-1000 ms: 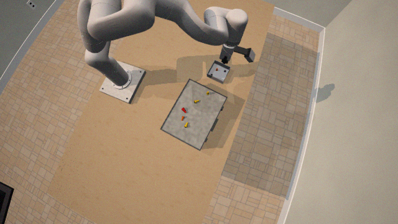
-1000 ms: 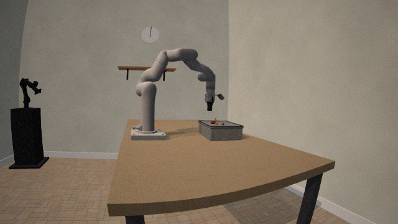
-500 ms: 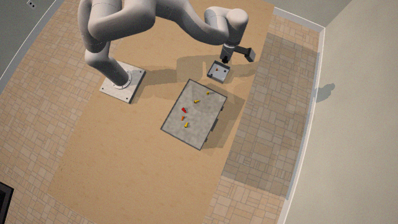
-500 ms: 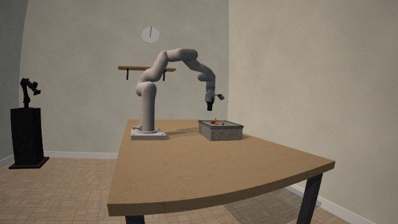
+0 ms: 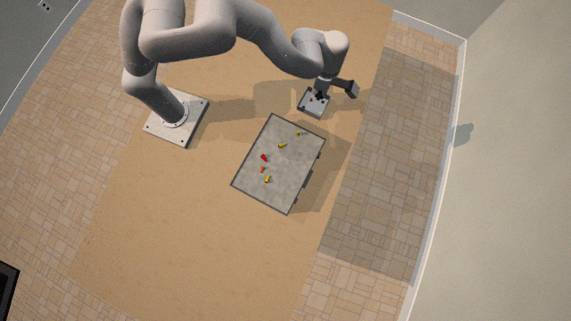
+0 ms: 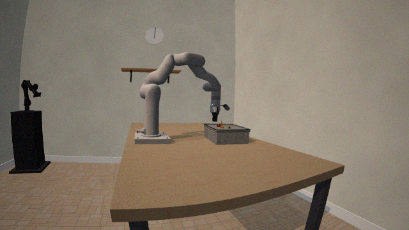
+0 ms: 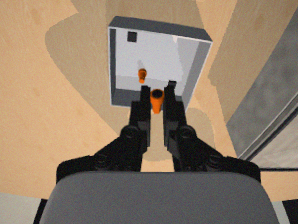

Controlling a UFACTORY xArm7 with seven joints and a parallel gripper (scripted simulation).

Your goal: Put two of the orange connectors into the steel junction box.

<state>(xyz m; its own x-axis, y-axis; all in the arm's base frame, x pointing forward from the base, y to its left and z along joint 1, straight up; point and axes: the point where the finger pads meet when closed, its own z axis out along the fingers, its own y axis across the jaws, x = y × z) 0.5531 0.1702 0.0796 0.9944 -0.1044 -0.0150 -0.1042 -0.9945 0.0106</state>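
The junction box floor is 1 cm behind my hand and 11 cm below it. From my hand the other things lie so: tool case 9 cm behind, 28 cm to the right, 5 cm below; red connector 14 cm behind, 28 cm to the right, 2 cm below.
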